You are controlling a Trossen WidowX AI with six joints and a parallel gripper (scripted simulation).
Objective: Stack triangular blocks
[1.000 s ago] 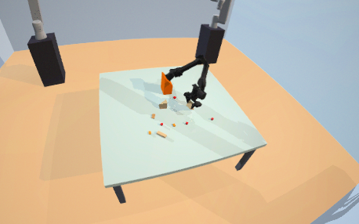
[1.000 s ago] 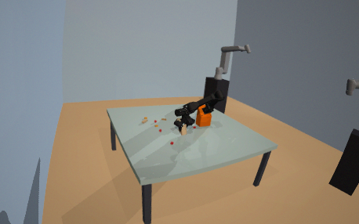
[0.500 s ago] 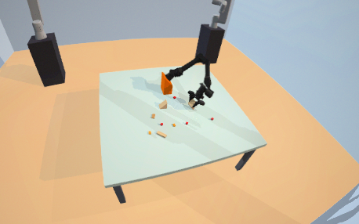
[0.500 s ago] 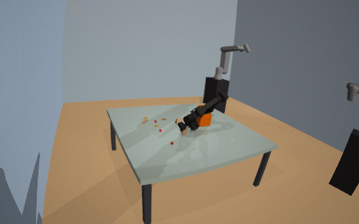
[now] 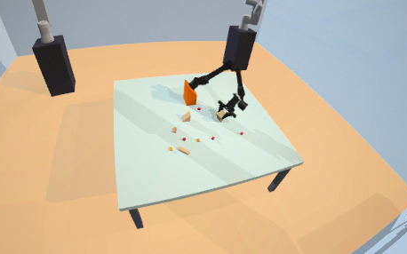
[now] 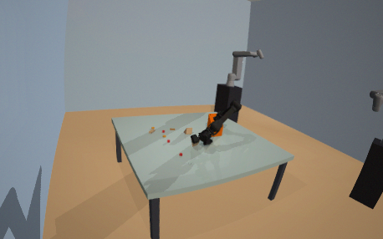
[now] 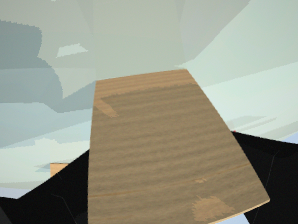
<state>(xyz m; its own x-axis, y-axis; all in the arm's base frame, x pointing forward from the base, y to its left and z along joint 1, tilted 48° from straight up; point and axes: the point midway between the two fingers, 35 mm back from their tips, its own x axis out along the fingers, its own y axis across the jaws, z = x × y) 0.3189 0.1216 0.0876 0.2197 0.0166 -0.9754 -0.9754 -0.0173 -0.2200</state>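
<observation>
The tan triangular block is 10 mm above my gripper tip. The rest, counted from my gripper tip: flat wooden bar 200 mm ahead, 370 mm to the right, 30 mm below.
</observation>
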